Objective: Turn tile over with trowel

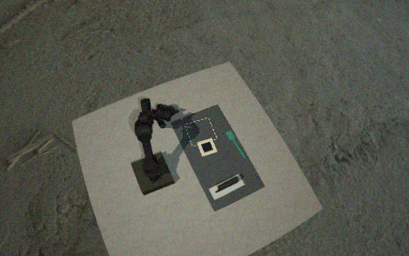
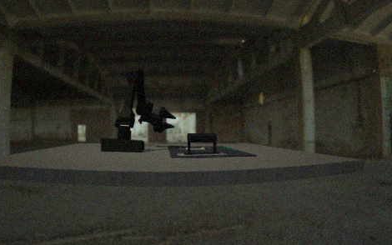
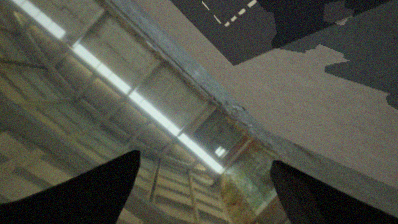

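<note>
My gripper tip is now 210 mm short of the small green trowel, 320 mm to the left of it and 140 mm above it. Round my gripper tip: tile 50 mm ahead, 260 mm to the right, 140 mm below; dark grey mat 70 mm ahead, 320 mm to the right, 170 mm below.
</note>
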